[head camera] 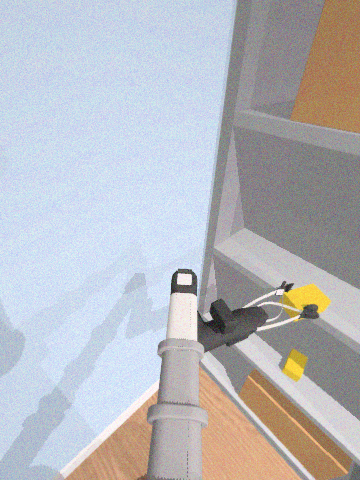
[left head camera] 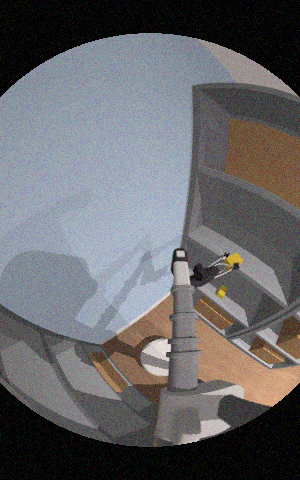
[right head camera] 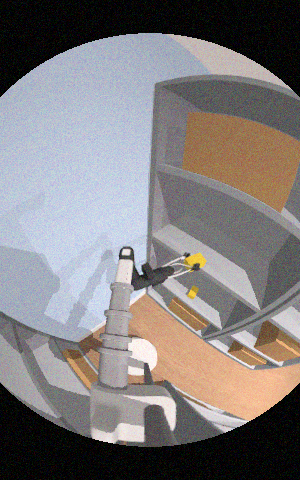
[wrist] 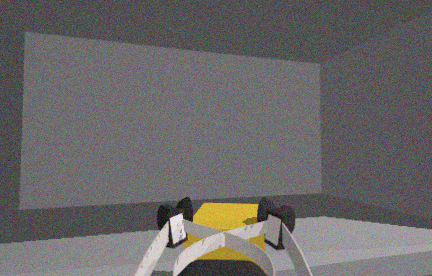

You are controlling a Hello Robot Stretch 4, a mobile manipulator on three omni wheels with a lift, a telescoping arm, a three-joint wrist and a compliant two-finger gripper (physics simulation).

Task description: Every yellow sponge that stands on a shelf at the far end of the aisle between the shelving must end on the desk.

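Pixels of known places: gripper, between the fingertips: [head camera: 304, 296] [left head camera: 233, 258] [right head camera: 194, 259] [wrist: 226, 213]; robot's base, origin of its link: [left head camera: 161, 355] [right head camera: 135, 355].
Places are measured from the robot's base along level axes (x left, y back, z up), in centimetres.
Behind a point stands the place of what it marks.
Note:
My gripper [head camera: 298, 299] @(y -48.9, x -31.8, z 104.4 cm) [left head camera: 231, 260] @(y -48.9, x -31.8, z 104.4 cm) [right head camera: 192, 261] @(y -48.9, x -31.8, z 104.4 cm) [wrist: 226, 213] @(y -48.9, x -31.8, z 104.4 cm) is shut on a yellow sponge [head camera: 312, 296] @(y -49.3, x -34.0, z 104.2 cm) [left head camera: 235, 259] @(y -48.6, x -33.0, z 104.2 cm) [right head camera: 197, 260] @(y -48.2, x -33.3, z 104.2 cm) [wrist: 227, 209] @(y -49.9, x -34.1, z 104.2 cm), with one fingertip on either side. The held sponge is at the front of a grey shelf board [head camera: 246, 242] @(y -80.4, x -23.7, z 96.3 cm) [left head camera: 202, 235] @(y -76.7, x -21.7, z 96.3 cm) [right head camera: 167, 235] @(y -75.9, x -21.6, z 96.3 cm) [wrist: 340, 230] @(y -41.4, x -61.1, z 96.3 cm); whether it touches the board cannot be told. A second, smaller-looking yellow sponge [head camera: 295, 365] @(y -53.1, x -47.4, z 55.1 cm) [left head camera: 222, 291] @(y -52.9, x -48.0, z 55.1 cm) [right head camera: 193, 292] @(y -52.7, x -48.1, z 55.1 cm) stands on the shelf board below, apart from the gripper. The desk does not show in these views.
The grey shelving's side upright [head camera: 220, 150] @(y -78.5, x -8.5, z 131.6 cm) [left head camera: 192, 150] @(y -78.7, x -8.2, z 149.7 cm) [right head camera: 152, 150] @(y -78.2, x -8.8, z 148.7 cm) meets the pale blue wall [head camera: 110, 125] @(y -57.3, x 15.9, z 141.9 cm) [left head camera: 125, 125] @(y -54.6, x 18.5, z 159.4 cm) [right head camera: 100, 125] @(y -61.9, x 11.2, z 160.8 cm). Brown boxes [head camera: 330, 65] @(y -64.9, x -25.0, z 151.9 cm) [left head camera: 260, 155] @(y -57.3, x -32.6, z 155.1 cm) [right head camera: 235, 155] @(y -52.7, x -37.2, z 153.8 cm) are on the upper shelf. More shelving [left head camera: 30, 340] @(y 7.1, x 68.7, z 96.3 cm) [right head camera: 30, 365] @(y 35.1, x 84.2, z 50.6 cm) is at the lower left.

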